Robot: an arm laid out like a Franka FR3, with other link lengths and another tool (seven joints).
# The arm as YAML. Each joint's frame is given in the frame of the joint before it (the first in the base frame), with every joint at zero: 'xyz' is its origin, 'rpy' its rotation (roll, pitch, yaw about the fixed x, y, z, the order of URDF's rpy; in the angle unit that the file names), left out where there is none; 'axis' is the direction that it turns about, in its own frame. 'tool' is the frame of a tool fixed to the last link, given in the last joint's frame.
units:
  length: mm
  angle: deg
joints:
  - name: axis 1
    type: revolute
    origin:
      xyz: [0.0, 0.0, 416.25]
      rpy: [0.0, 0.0, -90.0]
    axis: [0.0, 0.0, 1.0]
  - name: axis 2
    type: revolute
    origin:
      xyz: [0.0, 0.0, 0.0]
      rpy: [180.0, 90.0, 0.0]
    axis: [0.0, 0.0, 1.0]
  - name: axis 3
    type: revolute
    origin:
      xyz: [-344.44, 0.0, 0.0]
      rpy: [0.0, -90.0, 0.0]
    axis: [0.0, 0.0, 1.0]
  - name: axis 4
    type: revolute
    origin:
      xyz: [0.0, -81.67, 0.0]
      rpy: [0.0, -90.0, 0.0]
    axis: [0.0, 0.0, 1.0]
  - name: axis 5
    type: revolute
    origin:
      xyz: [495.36, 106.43, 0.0]
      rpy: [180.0, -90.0, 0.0]
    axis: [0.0, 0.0, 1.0]
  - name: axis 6
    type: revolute
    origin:
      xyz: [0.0, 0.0, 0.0]
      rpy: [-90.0, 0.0, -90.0]
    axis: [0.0, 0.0, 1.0]
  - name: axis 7
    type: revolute
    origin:
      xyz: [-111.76, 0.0, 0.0]
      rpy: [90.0, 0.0, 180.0]
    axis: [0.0, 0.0, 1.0]
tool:
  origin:
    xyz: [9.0, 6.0, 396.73]
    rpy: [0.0, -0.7, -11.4]
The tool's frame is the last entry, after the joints.
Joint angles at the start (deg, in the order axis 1, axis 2, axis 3, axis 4, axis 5, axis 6, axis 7): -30.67 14.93 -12.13 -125.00 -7.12 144.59 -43.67
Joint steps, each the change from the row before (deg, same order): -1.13 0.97 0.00 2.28 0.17 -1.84 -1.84; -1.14 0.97 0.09 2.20 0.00 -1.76 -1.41; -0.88 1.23 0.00 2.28 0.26 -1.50 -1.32; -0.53 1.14 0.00 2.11 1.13 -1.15 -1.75; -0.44 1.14 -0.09 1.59 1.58 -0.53 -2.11; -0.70 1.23 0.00 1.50 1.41 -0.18 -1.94; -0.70 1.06 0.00 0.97 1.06 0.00 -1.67
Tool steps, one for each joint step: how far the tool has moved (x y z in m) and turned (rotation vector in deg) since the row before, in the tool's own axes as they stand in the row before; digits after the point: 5 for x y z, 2 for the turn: -0.01007 0.01505 -0.00255 0.39 -0.64 -0.56; -0.01017 0.01380 -0.00219 0.38 -0.66 -0.35; -0.00747 0.01294 -0.00073 0.37 -0.48 -0.27; -0.00046 0.01032 -0.00179 0.41 0.24 -0.40; 0.00053 0.00742 0.00152 0.45 0.60 -0.49; -0.00154 0.00890 0.00313 0.25 0.61 -0.30; -0.00406 0.00562 0.00558 0.32 0.38 -0.29
